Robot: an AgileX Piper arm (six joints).
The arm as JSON. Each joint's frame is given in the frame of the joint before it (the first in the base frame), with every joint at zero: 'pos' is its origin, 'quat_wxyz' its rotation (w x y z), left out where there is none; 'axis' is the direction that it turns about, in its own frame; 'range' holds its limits. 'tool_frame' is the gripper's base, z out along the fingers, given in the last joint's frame.
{
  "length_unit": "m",
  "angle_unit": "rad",
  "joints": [
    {
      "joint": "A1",
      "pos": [
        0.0,
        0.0,
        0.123
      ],
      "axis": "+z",
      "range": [
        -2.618,
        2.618
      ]
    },
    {
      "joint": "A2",
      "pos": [
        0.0,
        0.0,
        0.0
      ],
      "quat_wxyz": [
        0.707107,
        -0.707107,
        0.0,
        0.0
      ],
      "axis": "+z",
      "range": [
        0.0,
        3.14
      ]
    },
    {
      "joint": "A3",
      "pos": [
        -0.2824,
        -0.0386,
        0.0
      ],
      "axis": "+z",
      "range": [
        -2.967,
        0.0
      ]
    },
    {
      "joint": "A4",
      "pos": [
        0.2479,
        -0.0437,
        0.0
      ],
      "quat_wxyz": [
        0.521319,
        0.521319,
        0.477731,
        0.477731
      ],
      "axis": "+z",
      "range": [
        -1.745,
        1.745
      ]
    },
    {
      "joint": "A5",
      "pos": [
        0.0,
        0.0,
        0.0
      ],
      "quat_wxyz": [
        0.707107,
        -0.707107,
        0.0,
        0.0
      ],
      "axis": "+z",
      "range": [
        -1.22,
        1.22
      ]
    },
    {
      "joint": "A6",
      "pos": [
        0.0,
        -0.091,
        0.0
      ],
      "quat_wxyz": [
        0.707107,
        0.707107,
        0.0,
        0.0
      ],
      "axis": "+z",
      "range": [
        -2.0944,
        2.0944
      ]
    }
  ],
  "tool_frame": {
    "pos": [
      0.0,
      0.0,
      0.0
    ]
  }
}
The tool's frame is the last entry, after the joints.
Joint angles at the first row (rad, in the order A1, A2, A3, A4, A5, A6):
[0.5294, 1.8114, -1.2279, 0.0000, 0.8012, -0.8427]
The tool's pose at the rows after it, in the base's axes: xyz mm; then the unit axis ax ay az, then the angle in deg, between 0 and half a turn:
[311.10 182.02 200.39 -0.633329 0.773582 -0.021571 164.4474]
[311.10 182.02 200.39 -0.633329 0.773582 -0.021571 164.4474]
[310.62 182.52 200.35 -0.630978 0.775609 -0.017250 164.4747]
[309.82 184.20 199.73 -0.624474 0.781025 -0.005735 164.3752]
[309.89 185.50 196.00 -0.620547 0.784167 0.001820 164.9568]
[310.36 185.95 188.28 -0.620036 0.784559 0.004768 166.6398]
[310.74 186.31 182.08 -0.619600 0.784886 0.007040 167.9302]
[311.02 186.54 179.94 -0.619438 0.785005 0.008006 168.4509]
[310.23 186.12 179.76 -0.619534 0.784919 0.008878 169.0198]
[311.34 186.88 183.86 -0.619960 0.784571 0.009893 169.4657]
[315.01 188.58 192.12 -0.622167 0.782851 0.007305 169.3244]
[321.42 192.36 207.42 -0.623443 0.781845 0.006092 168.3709]
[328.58 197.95 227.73 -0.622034 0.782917 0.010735 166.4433]
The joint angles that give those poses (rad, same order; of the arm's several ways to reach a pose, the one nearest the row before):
[0.5294, 1.8114, -1.2279, 0.0000, 0.7997, -0.8427]
[0.5294, 1.8114, -1.2279, 0.0000, 0.7997, -0.8427]
[0.5294, 1.8114, -1.2279, 0.0104, 0.8016, -0.8427]
[0.5294, 1.8132, -1.2279, 0.0387, 0.8015, -0.8427]
[0.5294, 1.8238, -1.2284, 0.0553, 0.8037, -0.8427]
[0.5294, 1.8446, -1.2283, 0.0571, 0.8128, -0.8427]
[0.5294, 1.8614, -1.2284, 0.0585, 0.8190, -0.8427]
[0.5294, 1.8682, -1.2300, 0.0592, 0.8231, -0.8427]
[0.5294, 1.8683, -1.2300, 0.0592, 0.8331, -0.8427]
[0.5294, 1.8683, -1.2487, 0.0592, 0.8598, -0.8427]
[0.5294, 1.8683, -1.2846, 0.0521, 0.8925, -0.8427]
[0.5294, 1.8683, -1.3488, 0.0506, 0.9399, -0.8427]
[0.5294, 1.8683, -1.4305, 0.0648, 0.9898, -0.8427]

